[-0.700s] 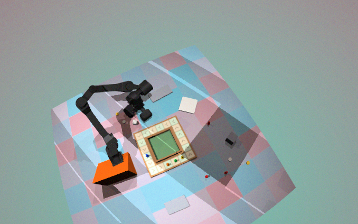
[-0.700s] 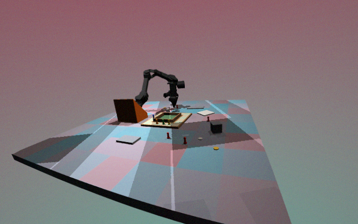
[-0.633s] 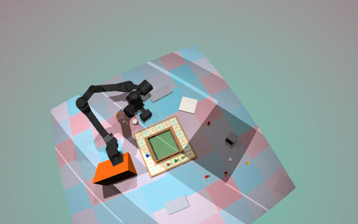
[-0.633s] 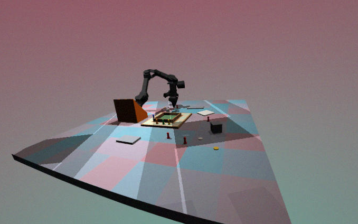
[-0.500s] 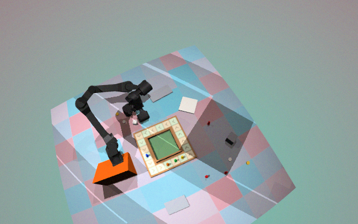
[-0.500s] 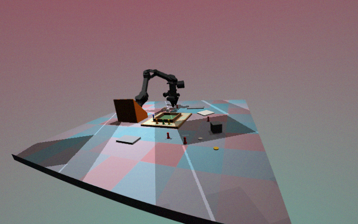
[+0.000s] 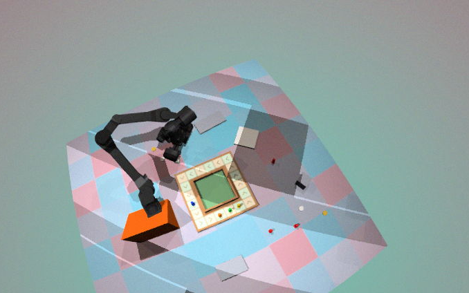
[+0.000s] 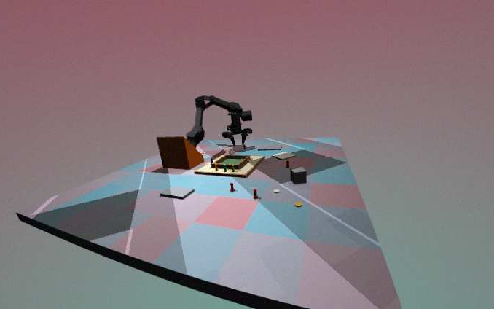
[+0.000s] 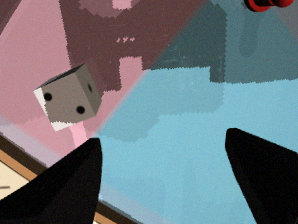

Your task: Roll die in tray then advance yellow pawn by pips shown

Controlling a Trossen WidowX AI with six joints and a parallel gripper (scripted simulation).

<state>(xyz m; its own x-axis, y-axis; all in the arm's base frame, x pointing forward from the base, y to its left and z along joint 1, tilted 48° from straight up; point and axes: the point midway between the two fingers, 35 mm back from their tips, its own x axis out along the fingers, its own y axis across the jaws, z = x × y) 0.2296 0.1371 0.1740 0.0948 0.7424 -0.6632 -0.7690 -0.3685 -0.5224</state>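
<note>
Now: gripper tip 50 mm past the white die, 20 mm to the left of it and 40 mm above it. Also, from my gripper tip: white tile 300 mm ahead, 80 mm to the right, 40 mm below; then green tray 40 mm ahead, 240 mm to the right, 40 mm below; then blue pawn 70 mm behind, 250 mm to the right, 20 mm below.
</note>
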